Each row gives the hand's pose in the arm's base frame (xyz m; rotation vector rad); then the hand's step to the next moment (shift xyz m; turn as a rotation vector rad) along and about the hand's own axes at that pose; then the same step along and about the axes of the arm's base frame.
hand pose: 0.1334 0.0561 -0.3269 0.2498 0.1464 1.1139
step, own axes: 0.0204 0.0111 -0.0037 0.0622 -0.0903 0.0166
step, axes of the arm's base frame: -0.0016 0.0235 -0.0004 0.1094 0.0162 -0.0080
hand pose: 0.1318 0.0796 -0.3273 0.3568 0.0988 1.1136
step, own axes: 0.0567 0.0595 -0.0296 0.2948 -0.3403 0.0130
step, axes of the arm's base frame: -0.0335 0.0806 -0.0026 0.4265 0.1264 -0.0706
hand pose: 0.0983 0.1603 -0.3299 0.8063 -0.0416 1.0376
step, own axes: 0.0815 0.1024 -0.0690 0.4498 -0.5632 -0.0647
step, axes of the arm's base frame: -0.0590 0.1293 0.0412 0.6570 0.2334 -0.1938
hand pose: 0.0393 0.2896 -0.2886 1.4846 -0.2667 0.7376
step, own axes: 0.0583 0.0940 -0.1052 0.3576 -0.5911 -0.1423
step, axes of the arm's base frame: -0.0401 0.1095 0.0985 0.5825 0.2839 -0.2786
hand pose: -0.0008 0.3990 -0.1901 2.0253 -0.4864 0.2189
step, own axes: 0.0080 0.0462 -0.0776 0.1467 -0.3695 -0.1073
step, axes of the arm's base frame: -0.0087 0.0465 0.0774 0.2957 0.2125 -0.1924
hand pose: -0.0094 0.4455 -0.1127 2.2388 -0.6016 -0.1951
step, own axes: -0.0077 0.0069 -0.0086 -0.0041 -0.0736 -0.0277
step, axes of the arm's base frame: -0.0064 0.0055 0.0105 0.0318 0.0625 -0.0358
